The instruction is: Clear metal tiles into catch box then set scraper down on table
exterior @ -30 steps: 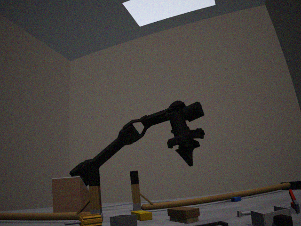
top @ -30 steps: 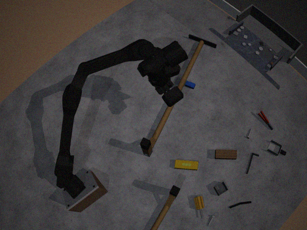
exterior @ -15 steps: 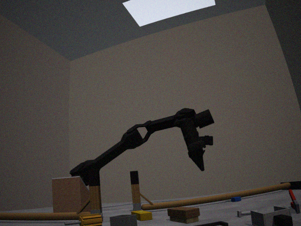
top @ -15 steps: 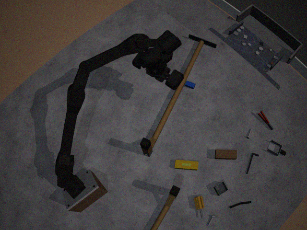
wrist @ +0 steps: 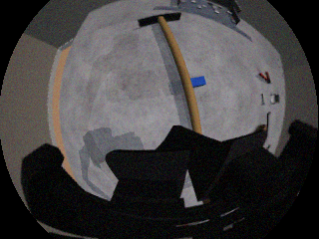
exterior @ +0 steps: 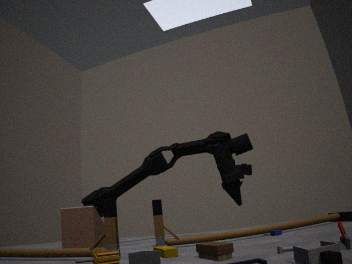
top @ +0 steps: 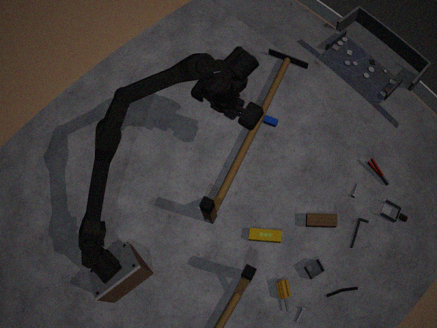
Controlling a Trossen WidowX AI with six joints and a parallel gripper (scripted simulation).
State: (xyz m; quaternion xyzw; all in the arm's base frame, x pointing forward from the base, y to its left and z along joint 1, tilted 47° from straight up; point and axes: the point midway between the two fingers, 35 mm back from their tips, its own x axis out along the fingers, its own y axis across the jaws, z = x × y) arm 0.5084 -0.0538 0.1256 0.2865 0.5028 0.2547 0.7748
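The long scraper is 4 cm ahead of my gripper tip, 5 cm to the right of it and 4 cm below it. Also, from my gripper tip: grey box: 17 cm behind, 44 cm to the right, 10 cm below; yellow block: 19 cm behind, 28 cm to the right, 9 cm below; hex key: 1 cm ahead, 47 cm to the right, 10 cm below.
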